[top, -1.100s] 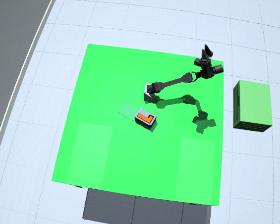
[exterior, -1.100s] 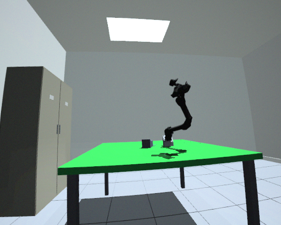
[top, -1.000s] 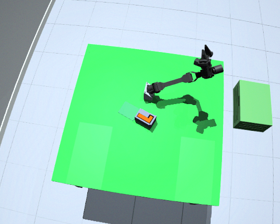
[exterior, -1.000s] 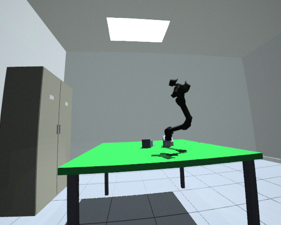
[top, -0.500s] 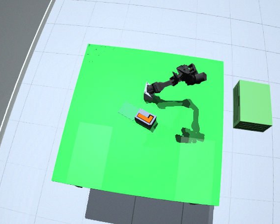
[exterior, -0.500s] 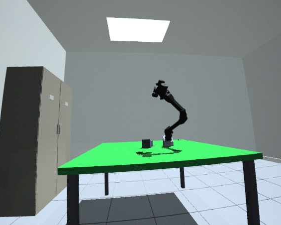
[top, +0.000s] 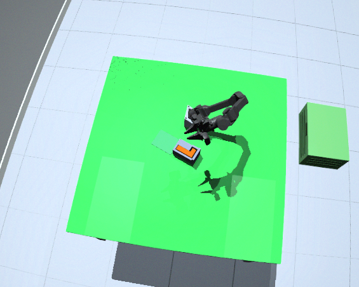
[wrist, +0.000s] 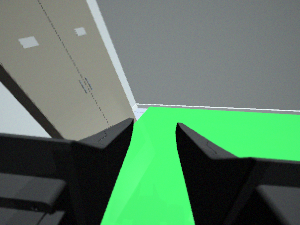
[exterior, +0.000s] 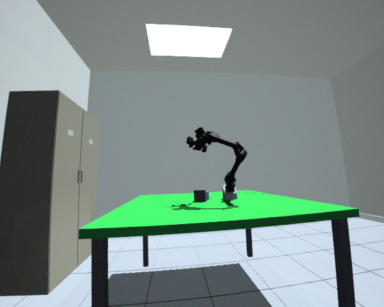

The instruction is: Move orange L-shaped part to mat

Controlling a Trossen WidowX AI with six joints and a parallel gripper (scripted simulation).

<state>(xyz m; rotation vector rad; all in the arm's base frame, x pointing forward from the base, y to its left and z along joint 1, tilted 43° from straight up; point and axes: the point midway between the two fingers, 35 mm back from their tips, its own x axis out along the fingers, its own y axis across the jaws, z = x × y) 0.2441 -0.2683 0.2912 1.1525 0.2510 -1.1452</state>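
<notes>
Now: the orange L-shaped part 390 mm below my gripper tip, 70 mm behind it and 20 mm to the left of it. From my gripper tip the other things lie so: pale green mat: 450 mm below, 140 mm behind, 130 mm to the right.
</notes>
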